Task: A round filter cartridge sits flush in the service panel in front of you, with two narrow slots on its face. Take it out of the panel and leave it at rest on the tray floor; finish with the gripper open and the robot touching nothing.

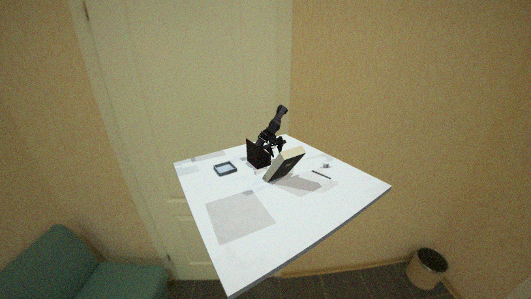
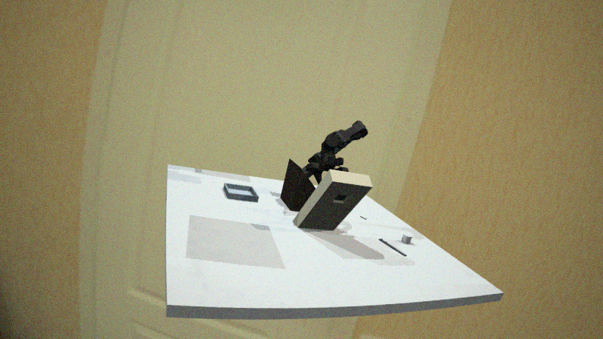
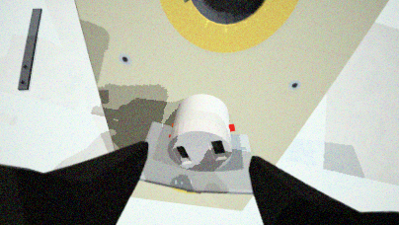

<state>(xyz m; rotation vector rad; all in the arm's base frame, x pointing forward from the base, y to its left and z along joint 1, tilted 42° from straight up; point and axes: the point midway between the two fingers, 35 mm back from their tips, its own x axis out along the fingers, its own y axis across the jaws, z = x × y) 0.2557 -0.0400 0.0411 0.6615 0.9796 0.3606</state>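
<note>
Now: gripper tip 20 mm short of the filter cartridge and 30 mm above it. The rest, counted from my gripper tip: wedge block (60 mm ahead, 50 mm below); dark tray (350 mm behind, 280 mm to the right, 180 mm below).
</note>
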